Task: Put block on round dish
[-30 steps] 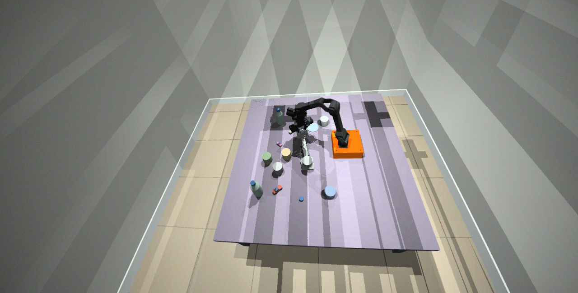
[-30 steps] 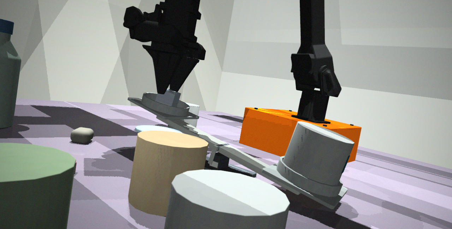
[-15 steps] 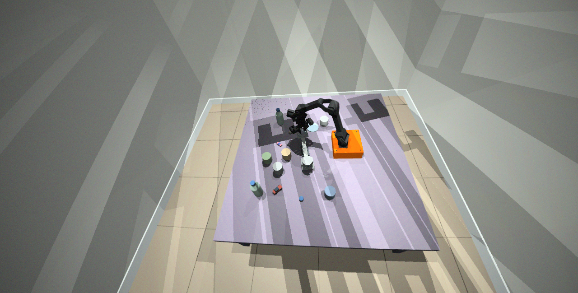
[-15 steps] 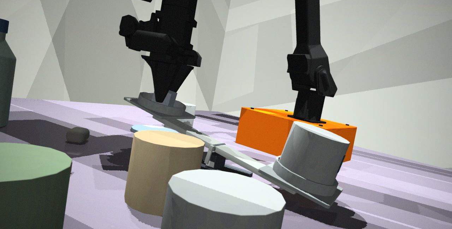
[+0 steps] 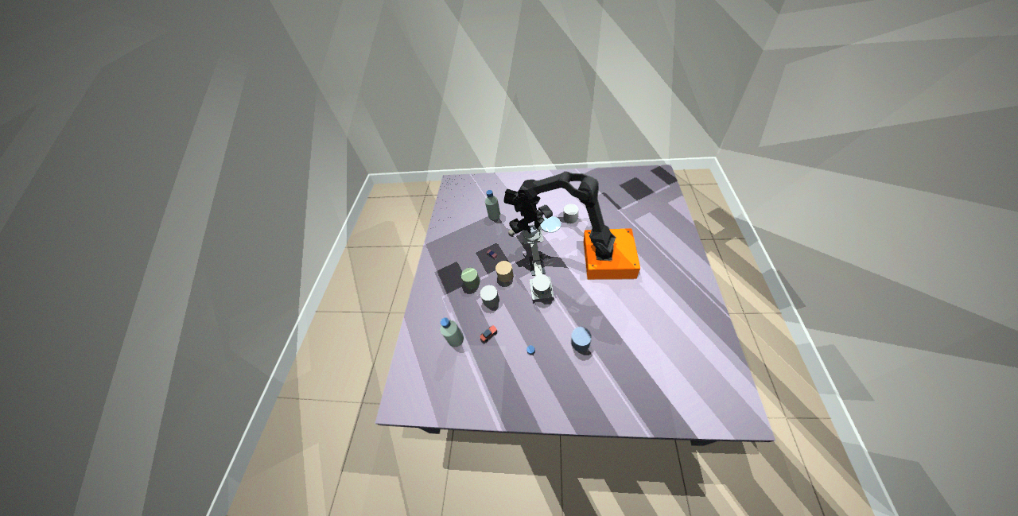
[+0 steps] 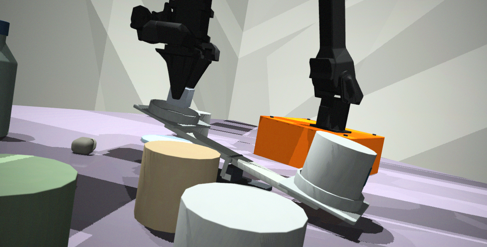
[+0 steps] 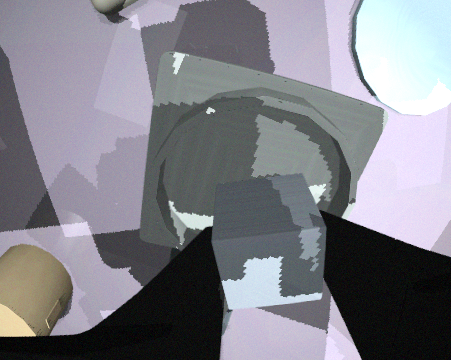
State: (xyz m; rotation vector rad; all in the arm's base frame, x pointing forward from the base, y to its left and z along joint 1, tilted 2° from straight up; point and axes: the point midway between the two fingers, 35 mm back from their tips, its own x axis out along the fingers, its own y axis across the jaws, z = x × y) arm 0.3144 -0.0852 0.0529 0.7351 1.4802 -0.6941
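The pale blue round dish lies 130 mm to the right of my gripper tip, 100 mm below it and 70 mm behind it. From my gripper tip the other things lie so: small grey lump: 110 mm ahead, 90 mm below, 60 mm to the right; tan cylinder: 180 mm to the left, 90 mm ahead, 60 mm below; pink-and-blue eraser: 190 mm ahead, 90 mm below, 80 mm to the left.
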